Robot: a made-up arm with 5 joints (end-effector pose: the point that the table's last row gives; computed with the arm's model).
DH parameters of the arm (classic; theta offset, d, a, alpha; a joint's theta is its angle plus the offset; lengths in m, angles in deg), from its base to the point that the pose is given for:
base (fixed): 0 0.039 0 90
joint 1: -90 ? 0.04 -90
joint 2: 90 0.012 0.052 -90
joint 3: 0 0.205 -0.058 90
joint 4: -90 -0.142 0.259 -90
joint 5: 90 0.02 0.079 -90
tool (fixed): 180 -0.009 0 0
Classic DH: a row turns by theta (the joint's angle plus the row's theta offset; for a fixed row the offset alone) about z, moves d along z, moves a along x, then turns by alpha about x.
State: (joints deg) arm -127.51 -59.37 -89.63 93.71 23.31
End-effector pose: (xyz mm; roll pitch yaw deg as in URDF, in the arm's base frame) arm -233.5 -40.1 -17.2 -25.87 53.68 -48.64
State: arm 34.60 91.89 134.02 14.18 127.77
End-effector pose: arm 100.6 -408.8 27.1 -88.52 16.84 55.09
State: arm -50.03 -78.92 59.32 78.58 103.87
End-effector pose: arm -106.9 -199.4 159.0 167.29 -31.41 -170.90
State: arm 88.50 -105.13 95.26 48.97 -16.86
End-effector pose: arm -127.9 -310.2 -99.5 -41.35 -5.98 -4.05
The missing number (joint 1, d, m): 0.385
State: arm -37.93 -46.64 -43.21 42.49 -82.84
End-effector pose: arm -137.7 -212.0 -194.2 -55.25 -72.08 26.65
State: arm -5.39 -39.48 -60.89 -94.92 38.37
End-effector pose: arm -324.6 -177.7 123.0 -93.24 -42.83 -97.48
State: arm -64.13 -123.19 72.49 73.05 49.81
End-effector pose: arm -125.8 -195.1 183.5 -179.40 -11.57 -138.93
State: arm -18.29 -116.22 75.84 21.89 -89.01
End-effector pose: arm -82.0 -450.7 125.1 -4.31 26.14 74.53
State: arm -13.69 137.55 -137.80 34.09 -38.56
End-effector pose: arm 254.5 -417.3 28.9 -91.00 20.62 -170.66
